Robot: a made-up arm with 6 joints. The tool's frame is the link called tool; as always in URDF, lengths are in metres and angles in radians. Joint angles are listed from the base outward. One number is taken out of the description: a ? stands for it. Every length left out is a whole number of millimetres.
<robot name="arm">
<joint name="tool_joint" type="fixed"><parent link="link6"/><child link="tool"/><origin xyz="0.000 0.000 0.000" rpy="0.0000 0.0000 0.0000"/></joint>
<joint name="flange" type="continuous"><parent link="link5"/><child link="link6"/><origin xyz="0.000 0.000 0.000" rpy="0.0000 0.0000 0.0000"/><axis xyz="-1 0 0"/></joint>
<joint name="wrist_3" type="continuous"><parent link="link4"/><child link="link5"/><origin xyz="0.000 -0.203 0.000" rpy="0.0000 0.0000 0.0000"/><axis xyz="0 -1 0"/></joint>
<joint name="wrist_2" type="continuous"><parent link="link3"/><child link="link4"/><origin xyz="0.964 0.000 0.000" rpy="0.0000 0.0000 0.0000"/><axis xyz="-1 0 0"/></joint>
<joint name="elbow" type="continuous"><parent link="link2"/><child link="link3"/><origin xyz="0.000 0.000 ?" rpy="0.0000 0.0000 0.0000"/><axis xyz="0 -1 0"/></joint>
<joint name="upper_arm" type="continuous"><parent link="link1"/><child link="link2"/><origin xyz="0.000 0.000 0.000" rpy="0.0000 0.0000 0.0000"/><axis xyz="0 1 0"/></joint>
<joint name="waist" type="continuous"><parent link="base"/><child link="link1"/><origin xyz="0.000 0.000 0.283" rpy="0.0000 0.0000 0.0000"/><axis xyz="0 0 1"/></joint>
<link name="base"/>
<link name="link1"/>
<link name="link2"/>
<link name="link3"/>
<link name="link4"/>
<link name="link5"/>
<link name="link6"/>
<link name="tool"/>
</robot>
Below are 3 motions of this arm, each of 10 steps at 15 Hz.
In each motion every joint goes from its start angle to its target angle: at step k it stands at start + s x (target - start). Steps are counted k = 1, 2, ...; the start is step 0. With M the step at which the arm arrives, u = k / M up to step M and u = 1 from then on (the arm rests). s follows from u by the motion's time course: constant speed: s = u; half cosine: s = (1 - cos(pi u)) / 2; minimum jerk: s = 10 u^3 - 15 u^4 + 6 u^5.
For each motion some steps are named. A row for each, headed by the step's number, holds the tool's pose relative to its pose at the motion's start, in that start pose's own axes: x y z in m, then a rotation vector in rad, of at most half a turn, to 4 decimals.
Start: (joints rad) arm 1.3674 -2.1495 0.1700 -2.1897 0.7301 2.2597
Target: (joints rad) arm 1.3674 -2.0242 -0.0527 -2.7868 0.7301 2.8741
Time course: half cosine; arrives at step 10
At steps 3, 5, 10:
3: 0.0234 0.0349 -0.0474 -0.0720 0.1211 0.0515
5: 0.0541 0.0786 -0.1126 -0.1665 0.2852 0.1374
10: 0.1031 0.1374 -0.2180 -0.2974 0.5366 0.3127

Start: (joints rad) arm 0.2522 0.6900 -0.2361 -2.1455 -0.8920 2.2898
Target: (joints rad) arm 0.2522 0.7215 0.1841 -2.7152 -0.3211 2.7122
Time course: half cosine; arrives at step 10
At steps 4, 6, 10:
4: 0.1015 -0.0366 0.1218 -0.0823 -0.0701 -0.2313
6: 0.1774 -0.0613 0.2456 -0.1099 -0.1047 -0.4138
10: 0.2422 -0.0784 0.3971 -0.0950 -0.1133 -0.5757

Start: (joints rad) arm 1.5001 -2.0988 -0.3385 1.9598 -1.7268 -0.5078
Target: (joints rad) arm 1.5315 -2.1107 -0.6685 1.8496 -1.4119 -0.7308
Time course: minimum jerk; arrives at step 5
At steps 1, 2, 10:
1: -0.0036 0.0163 -0.0067 -0.0053 -0.0189 0.0171
2: -0.0203 0.0878 -0.0405 -0.0282 -0.0979 0.0995
10: -0.0662 0.2613 -0.1569 -0.0835 -0.2548 0.3556

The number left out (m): 1.124
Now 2 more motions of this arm.
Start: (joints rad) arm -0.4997 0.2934 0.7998 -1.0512 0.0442 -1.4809
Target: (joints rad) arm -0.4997 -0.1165 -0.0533 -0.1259 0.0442 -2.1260
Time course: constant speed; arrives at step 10
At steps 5, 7, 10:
5: -0.2217 0.0668 0.0381 -0.1461 -0.1522 -0.1408
7: -0.3213 0.0859 0.0487 -0.2028 -0.2082 -0.2057
10: -0.4787 0.1015 0.0626 -0.2850 -0.2872 -0.3118

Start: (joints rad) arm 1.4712 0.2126 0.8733 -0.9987 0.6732 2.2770
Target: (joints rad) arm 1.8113 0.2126 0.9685 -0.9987 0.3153 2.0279
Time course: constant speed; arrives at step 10
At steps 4, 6, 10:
4: -0.0587 -0.0027 0.1405 0.2205 -0.1492 0.1523
6: -0.0904 -0.0114 0.2082 0.3298 -0.2218 0.2302
10: -0.1572 -0.0428 0.3368 0.5451 -0.3638 0.3901

